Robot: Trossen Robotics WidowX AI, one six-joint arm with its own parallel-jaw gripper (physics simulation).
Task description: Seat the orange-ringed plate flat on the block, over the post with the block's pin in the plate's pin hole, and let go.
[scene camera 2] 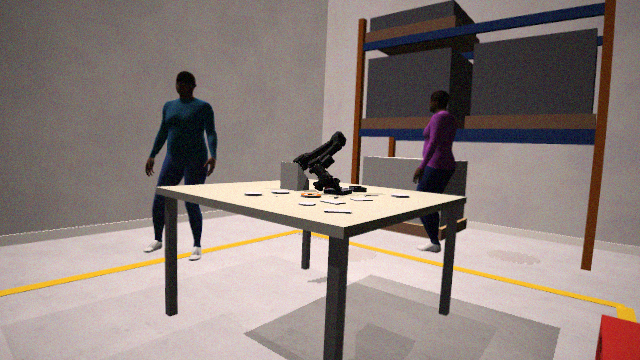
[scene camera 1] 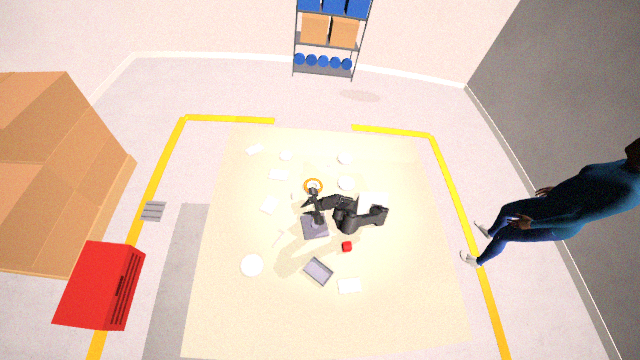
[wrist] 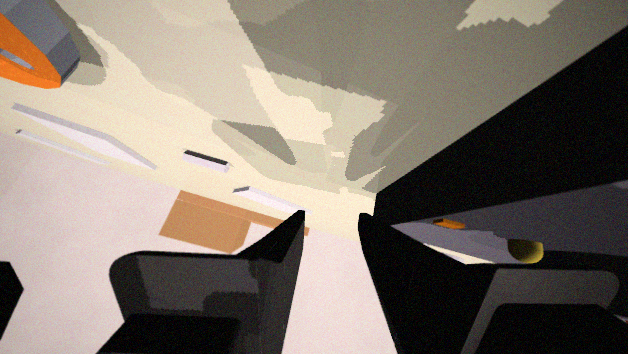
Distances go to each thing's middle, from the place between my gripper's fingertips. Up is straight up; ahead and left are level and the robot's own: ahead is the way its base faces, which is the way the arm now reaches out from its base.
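Scene:
My gripper: 10 mm above the grey block [wrist: 533,184], 70 mm to the right of it, 70 mm beyond it. Orange-ringed plate [wrist: 46,55]: 20 mm below my hand, 170 mm to the right of it, 50 mm behind it.

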